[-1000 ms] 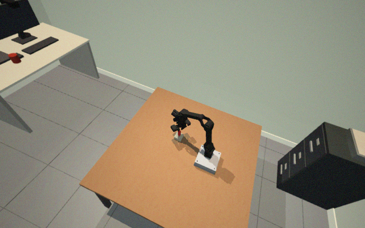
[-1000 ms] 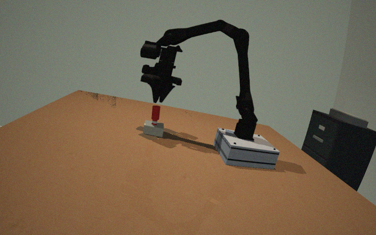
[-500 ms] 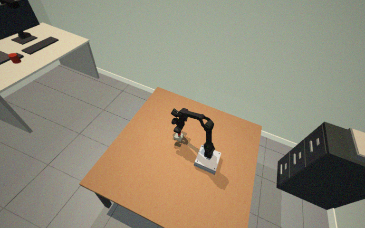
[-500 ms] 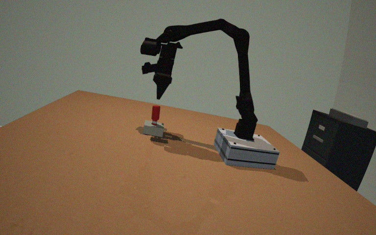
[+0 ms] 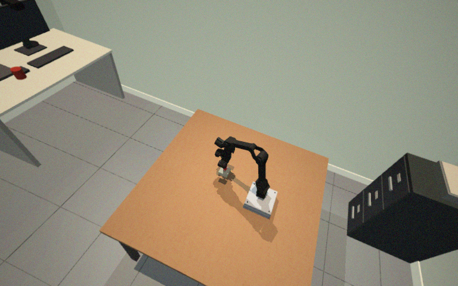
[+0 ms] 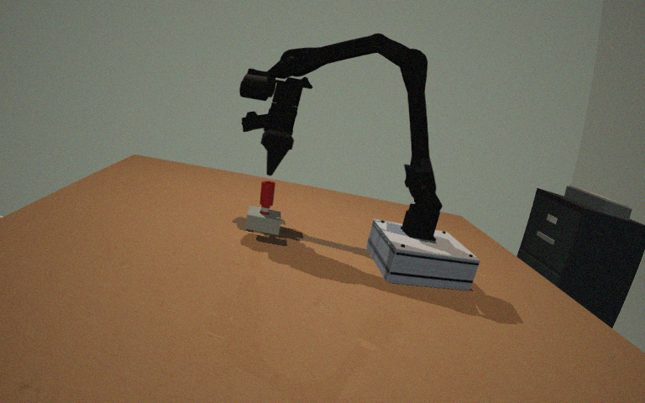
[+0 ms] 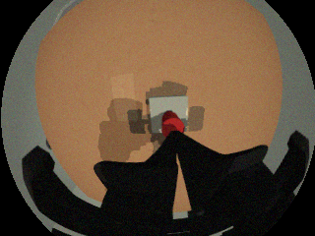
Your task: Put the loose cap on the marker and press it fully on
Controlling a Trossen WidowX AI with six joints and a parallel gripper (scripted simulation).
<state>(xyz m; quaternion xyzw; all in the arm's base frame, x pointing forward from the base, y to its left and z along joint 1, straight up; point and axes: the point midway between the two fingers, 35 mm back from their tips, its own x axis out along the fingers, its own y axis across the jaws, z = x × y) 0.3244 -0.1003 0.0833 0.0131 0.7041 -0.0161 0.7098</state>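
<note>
The red cap lies 4 cm below my gripper tip. Round my gripper tip: holder block (10 cm below, 1 cm behind).
</note>
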